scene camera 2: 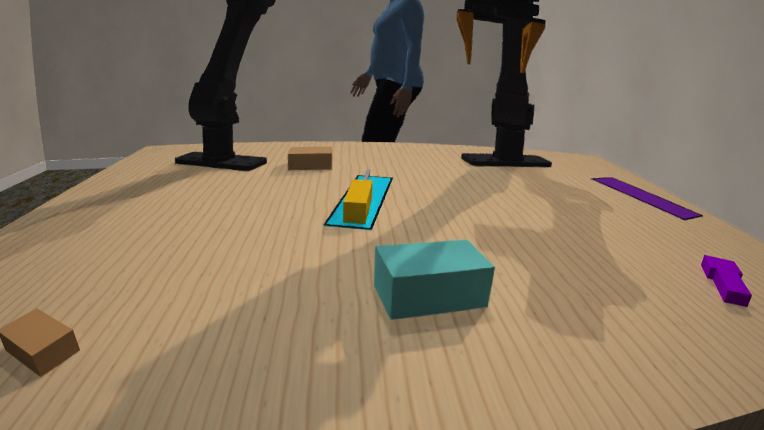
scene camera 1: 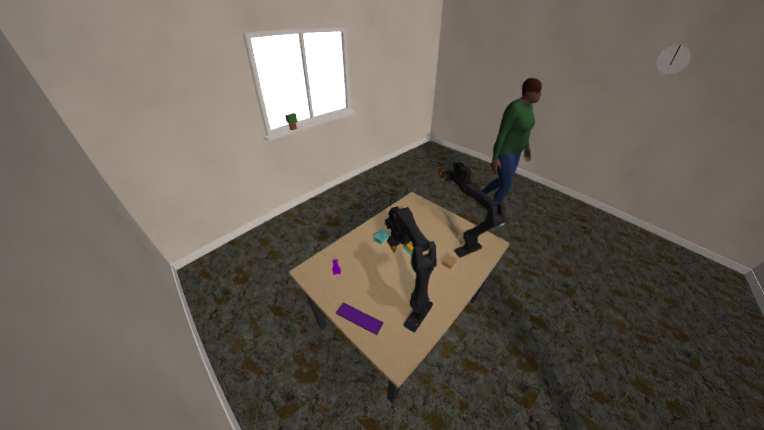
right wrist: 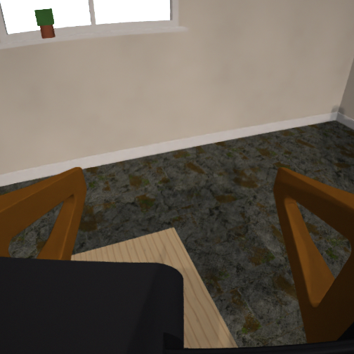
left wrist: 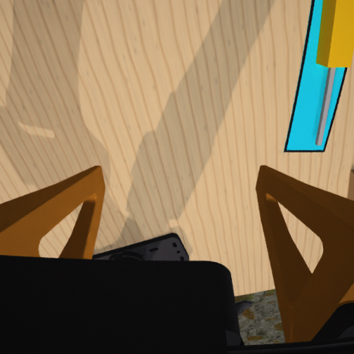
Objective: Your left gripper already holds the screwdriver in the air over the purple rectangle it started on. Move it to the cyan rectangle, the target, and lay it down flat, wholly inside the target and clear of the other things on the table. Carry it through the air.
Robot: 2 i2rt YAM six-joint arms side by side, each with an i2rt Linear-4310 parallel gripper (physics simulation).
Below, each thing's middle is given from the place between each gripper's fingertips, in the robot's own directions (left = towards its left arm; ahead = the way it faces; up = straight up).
Labels:
I see my left gripper 200 mm above the cyan rectangle [scene camera 2: 380, 186], 180 mm to the left of it and 20 mm past it. From my left hand the other things lie so: purple rectangle [scene camera 2: 683, 213] (370 mm to the left, 200 mm below, 40 mm behind); then teal block [scene camera 2: 418, 279] (250 mm ahead, 180 mm below, 150 mm to the right).
My right hand is 11 cm past the cyan rectangle, 43 cm to the right of it and 41 cm above it. Also, from my right hand: purple rectangle 12 cm behind, 98 cm to the left, 41 cm below; then teal block 16 cm ahead, 46 cm to the left, 39 cm below.

